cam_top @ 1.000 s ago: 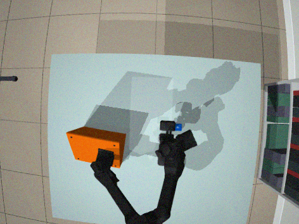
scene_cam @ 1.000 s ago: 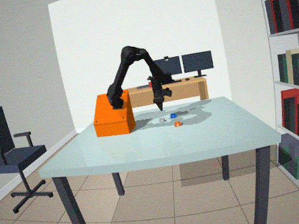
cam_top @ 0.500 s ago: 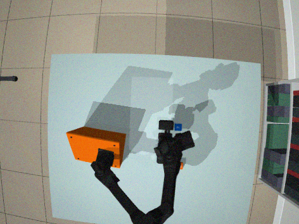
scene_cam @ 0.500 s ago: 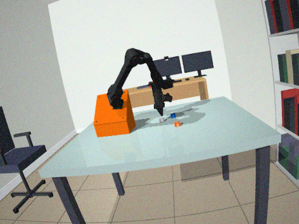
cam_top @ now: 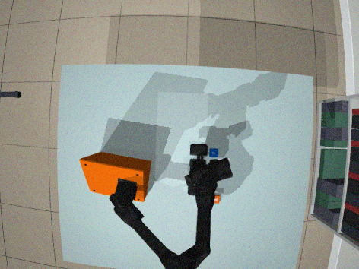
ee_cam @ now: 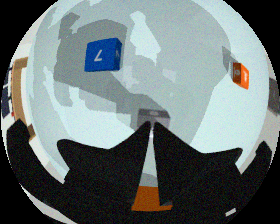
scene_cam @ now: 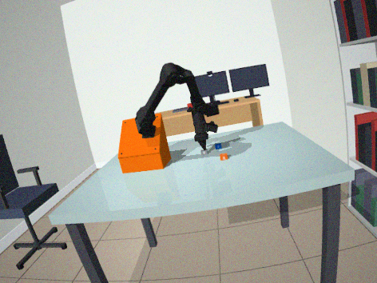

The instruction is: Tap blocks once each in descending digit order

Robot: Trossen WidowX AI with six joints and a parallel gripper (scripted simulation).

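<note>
My gripper tip is now 10 mm past the grey block and 10 mm above it. Also, from my gripper tip: blue block: 60 mm ahead, 70 mm to the left, 10 mm below; then orange block: 110 mm ahead, 120 mm to the right, 10 mm below.
</note>
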